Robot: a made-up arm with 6 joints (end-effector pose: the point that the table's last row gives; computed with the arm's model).
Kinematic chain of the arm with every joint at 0, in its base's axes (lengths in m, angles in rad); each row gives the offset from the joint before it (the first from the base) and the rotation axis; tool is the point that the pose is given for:
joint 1: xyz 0 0 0.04 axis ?
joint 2: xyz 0 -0.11 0.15 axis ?
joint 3: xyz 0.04 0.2 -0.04 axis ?
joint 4: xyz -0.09 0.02 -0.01 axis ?
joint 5: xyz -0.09 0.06 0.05 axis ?
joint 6: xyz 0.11 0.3 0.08 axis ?
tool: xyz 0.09 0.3 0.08
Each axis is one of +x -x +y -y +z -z.
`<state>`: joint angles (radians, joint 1 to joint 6).
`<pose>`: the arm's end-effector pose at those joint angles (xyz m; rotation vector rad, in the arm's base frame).
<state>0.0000 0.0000 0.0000 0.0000 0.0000 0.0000</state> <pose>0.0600 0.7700 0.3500 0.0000 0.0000 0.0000</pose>
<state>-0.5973 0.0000 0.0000 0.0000 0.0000 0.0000</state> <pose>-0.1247 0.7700 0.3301 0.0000 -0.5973 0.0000</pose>
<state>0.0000 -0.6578 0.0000 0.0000 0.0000 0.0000</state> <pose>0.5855 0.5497 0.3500 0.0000 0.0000 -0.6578</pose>
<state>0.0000 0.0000 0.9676 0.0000 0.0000 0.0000</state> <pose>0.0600 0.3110 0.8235 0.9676 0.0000 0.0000</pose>
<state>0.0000 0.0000 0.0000 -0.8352 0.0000 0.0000</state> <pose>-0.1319 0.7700 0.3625 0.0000 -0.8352 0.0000</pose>
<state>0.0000 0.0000 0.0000 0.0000 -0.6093 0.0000</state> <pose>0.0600 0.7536 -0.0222 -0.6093 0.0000 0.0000</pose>
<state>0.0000 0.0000 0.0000 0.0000 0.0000 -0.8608</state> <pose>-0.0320 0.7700 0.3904 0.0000 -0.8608 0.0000</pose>
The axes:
joint 1: +y
joint 2: +z
joint 3: +x
joint 4: +y
joint 5: +x
joint 6: +y

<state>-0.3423 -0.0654 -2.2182 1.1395 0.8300 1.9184</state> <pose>0.5057 -0.1407 -0.1758 0.6967 1.1974 -1.8223</pose>
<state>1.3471 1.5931 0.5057 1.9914 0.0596 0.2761</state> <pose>0.0415 -0.0334 0.9660 0.4051 -1.6635 -1.7681</pose>
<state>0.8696 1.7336 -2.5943 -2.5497 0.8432 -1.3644</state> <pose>0.5830 -0.4075 -0.0307 -1.3153 -0.1621 -1.2923</pose>
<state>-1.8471 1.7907 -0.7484 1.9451 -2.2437 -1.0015</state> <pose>-0.3015 -0.7020 -0.1489 2.6580 -1.1668 -0.0356</pose>
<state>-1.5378 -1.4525 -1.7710 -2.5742 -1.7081 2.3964</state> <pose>-0.0393 -0.2647 0.7127 0.7679 -1.3690 -2.2229</pose>
